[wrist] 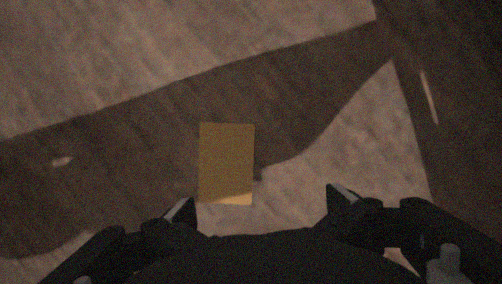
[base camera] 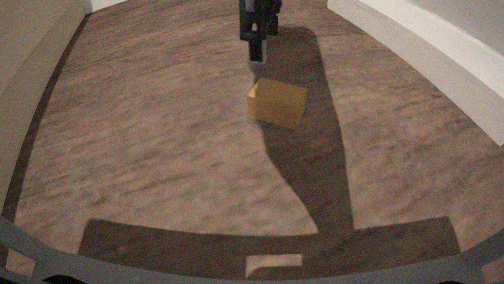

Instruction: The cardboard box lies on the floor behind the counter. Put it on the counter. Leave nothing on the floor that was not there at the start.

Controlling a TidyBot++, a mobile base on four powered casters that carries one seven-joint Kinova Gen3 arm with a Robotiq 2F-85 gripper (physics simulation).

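The cardboard box [base camera: 277, 104] [wrist: 226, 162] is a small yellow-brown block that lies on the floor, mostly in the arm's shadow. My gripper [base camera: 257, 61] [wrist: 260, 205] is open, with nothing between its fingers, and hangs above the floor. In the base camera view it is at the top middle, above the box in the picture. In the wrist view the box is ahead of the fingertips, nearer to the left finger than to the right one, and its long side runs up the picture. Which surface is the counter I cannot tell for sure.
A beige upright panel [base camera: 35, 65] with a dark base edge runs along the left of the base camera view. A white wall-like edge [base camera: 425, 65] runs along the right. The base's grey front rim [base camera: 150, 272] crosses the bottom. Shadows of the arm and base lie on the wooden floor [base camera: 150, 150].
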